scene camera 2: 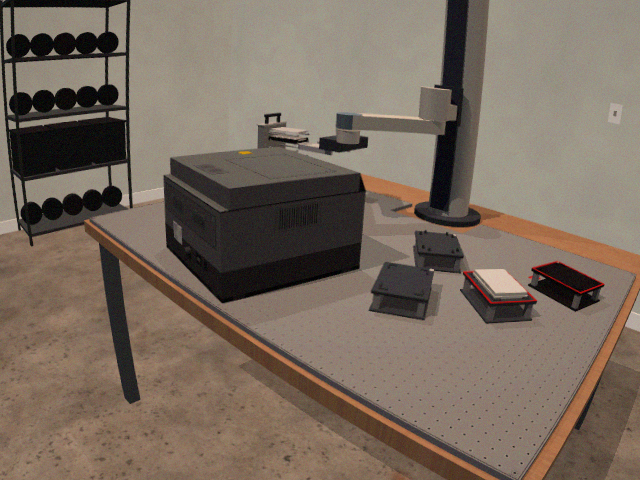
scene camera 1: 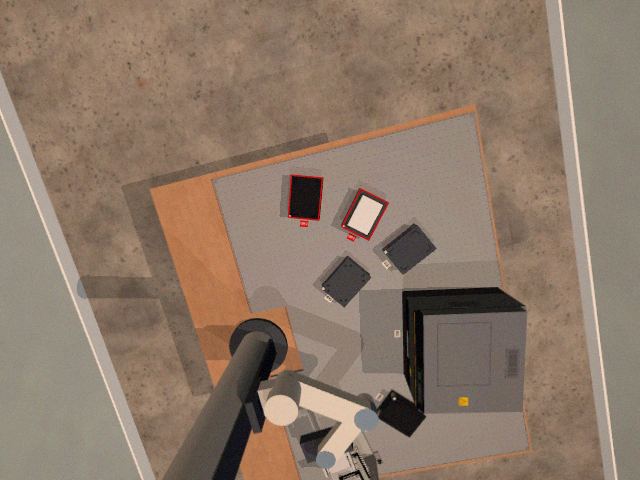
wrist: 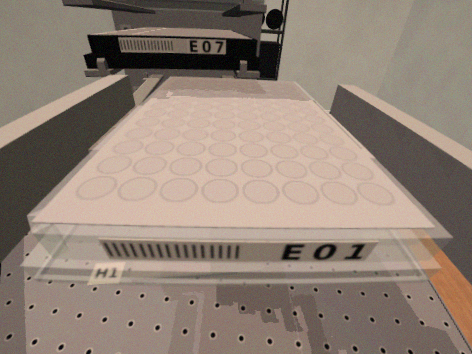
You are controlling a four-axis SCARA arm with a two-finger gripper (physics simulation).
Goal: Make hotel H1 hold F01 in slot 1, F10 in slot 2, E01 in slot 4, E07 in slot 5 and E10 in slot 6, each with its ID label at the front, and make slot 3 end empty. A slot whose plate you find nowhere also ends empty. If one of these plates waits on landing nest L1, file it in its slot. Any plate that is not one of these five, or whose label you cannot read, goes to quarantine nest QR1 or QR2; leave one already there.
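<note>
My gripper (scene camera 1: 338,465) (wrist: 234,99) is shut on plate E01 (wrist: 220,170), a clear plate with a pale round-welled top. Its E01 label faces the camera in the wrist view. The plate's far end lies in shadow at the front of hotel H1 (scene camera 2: 264,136) (wrist: 190,20). Plate E07 (wrist: 172,47), dark with a readable front label, rests on ledges of the hotel, higher in the wrist view than E01. Pale plates (scene camera 2: 288,132) show in the hotel; their labels are not readable. One red-rimmed nest (scene camera 1: 347,211) carries a pale plate (scene camera 1: 366,214); another red-rimmed nest (scene camera 1: 305,197) carries none.
A large dark instrument (scene camera 1: 465,356) (scene camera 2: 268,206) stands on the table. Two grey nests (scene camera 1: 408,249) (scene camera 1: 345,281) stand between it and the red-rimmed nests. A black nest (scene camera 1: 402,413) stands between the instrument and the arm. The arm's column (scene camera 2: 457,103) rises from the table's edge.
</note>
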